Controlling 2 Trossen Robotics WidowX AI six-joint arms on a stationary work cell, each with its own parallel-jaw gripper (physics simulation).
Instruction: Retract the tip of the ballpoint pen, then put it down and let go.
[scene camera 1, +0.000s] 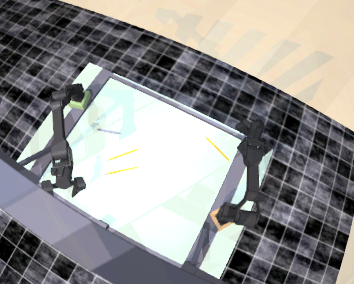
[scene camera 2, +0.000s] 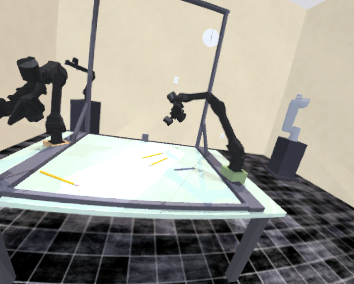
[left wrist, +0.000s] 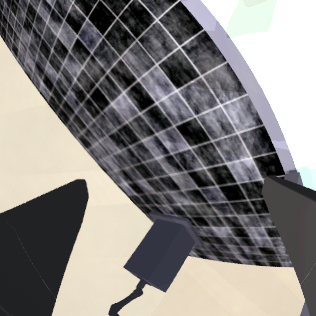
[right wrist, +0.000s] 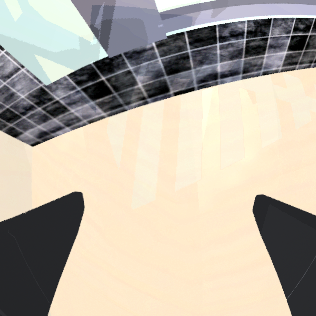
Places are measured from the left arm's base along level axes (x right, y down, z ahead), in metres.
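Where they show: left gripper, between the fingertips: (scene camera 1: 62, 198) (left wrist: 178, 187); right gripper, between the fingertips: (right wrist: 171, 203); left arm's base, origin of its link: (scene camera 1: 78, 96) (scene camera 2: 234, 169); right arm's base, origin of its link: (scene camera 1: 223, 217) (scene camera 2: 56, 141).
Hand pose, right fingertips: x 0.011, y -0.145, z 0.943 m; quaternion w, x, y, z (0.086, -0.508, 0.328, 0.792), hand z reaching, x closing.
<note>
Things, the pixels of their top centre, and the offset from my right fingertips. Level surfaces: height alone.
- thin grey-blue stick, centre of its top: (scene camera 1: 109, 130) (scene camera 2: 184, 167) dx +0.114, dy +0.197, dz -0.712 m
- table, height of its surface: dy +0.210 m
- yellow pencil, centre of its top: (scene camera 2: 58, 177) (scene camera 1: 216, 147) dx +0.045, dy +0.203, dz -0.143 m
The ballpoint pen, a thin grey-blue stick (scene camera 1: 109, 131) (scene camera 2: 184, 169), lies flat on the table (scene camera 1: 165, 200) (scene camera 2: 115, 185), near the green base of the left arm. It is too small to tell whether its tip is out. My left gripper (scene camera 1: 63, 187) (scene camera 2: 171, 108) (left wrist: 178, 187) is open and empty, raised above the table edge away from the pen. My right gripper (scene camera 1: 250, 127) (right wrist: 171, 203) is open and empty, raised at the opposite side of the table, far from the pen. The pen does not show in either wrist view.
Two yellow pencils (scene camera 1: 123, 154) (scene camera 1: 122, 170) lie near the pen; another yellow pencil (scene camera 1: 217, 149) (scene camera 2: 58, 178) lies toward the right arm's side. Dark frame rails (scene camera 2: 125, 200) border the table. An upright post (scene camera 2: 93, 55) rises behind it.
</note>
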